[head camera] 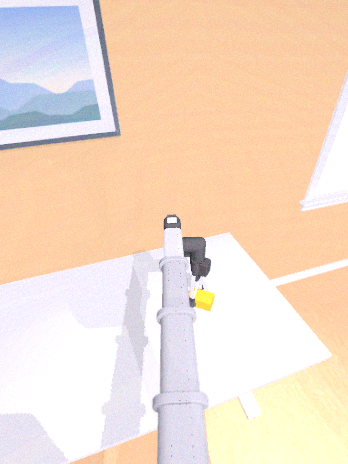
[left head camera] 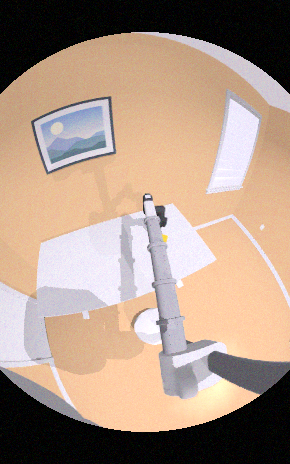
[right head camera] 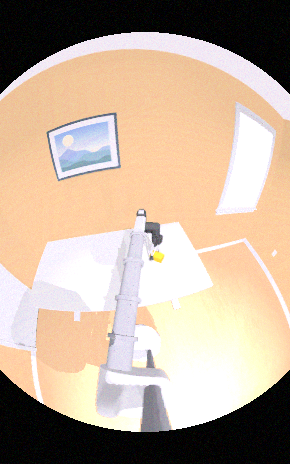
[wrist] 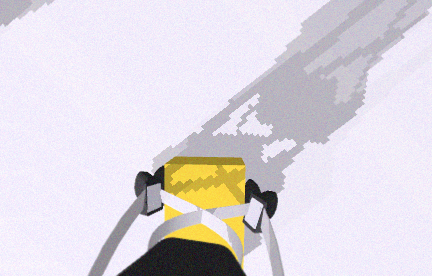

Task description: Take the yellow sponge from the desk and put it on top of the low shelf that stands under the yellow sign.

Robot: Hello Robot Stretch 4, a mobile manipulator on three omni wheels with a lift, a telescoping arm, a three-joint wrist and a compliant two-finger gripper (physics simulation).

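Where they show: gripper, between the fingertips: (head camera: 196,300) (right head camera: 153,256) (wrist: 207,187); robot's base, origin of its link: (left head camera: 153,325) (right head camera: 140,341).
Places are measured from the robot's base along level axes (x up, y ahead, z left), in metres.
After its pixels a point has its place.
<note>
The yellow sponge (head camera: 205,300) {x 0.739, y 0.657, z -0.122 m} (left head camera: 164,239) {x 0.739, y 0.650, z -0.134 m} (right head camera: 158,257) {x 0.739, y 0.652, z -0.122 m} (wrist: 205,179) {x 0.739, y 0.699, z -0.073 m} is a block on the white desk (head camera: 270,330) {x 0.692, y 0.538, z -0.359 m} (left head camera: 60,265) {x 0.692, y 0.500, z 0.749 m} (right head camera: 192,280) {x 0.692, y 0.479, z -0.380 m} (wrist: 75,100) {x 0.692, y 0.609, z 0.037 m}, near the desk's right end in the head views. My gripper (head camera: 198,295) {x 0.698, y 0.691, z -0.088 m} (right head camera: 155,253) {x 0.698, y 0.691, z -0.088 m} (wrist: 207,187) {x 0.698, y 0.691, z -0.088 m} points down over it. In the wrist view its black fingertips press against the left and right sides of the sponge, so it is shut on the sponge. Whether the sponge is lifted off the desk I cannot tell. The low shelf and the yellow sign do not show in these views.
The telescoping arm (head camera: 179,350) {x 1.119, y 0.285, z -0.004 m} (left head camera: 161,265) {x 1.119, y 0.272, z -0.001 m} (right head camera: 128,285) {x 1.119, y 0.256, z -0.001 m} reaches across the desk. The wall behind bears a framed picture (head camera: 45,65) {x 1.542, y 0.993, z 0.380 m} (left head camera: 75,135) {x 1.504, y 0.980, z 0.434 m} (right head camera: 85,147) {x 1.509, y 0.983, z 0.420 m} and a window (left head camera: 235,145) {x 1.436, y 1.390, z -1.169 m} (right head camera: 247,165) {x 1.407, y 1.389, z -1.163 m}. A round white object (left head camera: 146,326) {x 0.187, y 0.007, z 0.079 m} (right head camera: 149,340) {x 0.187, y 0.033, z -0.096 m} stands before the desk.
</note>
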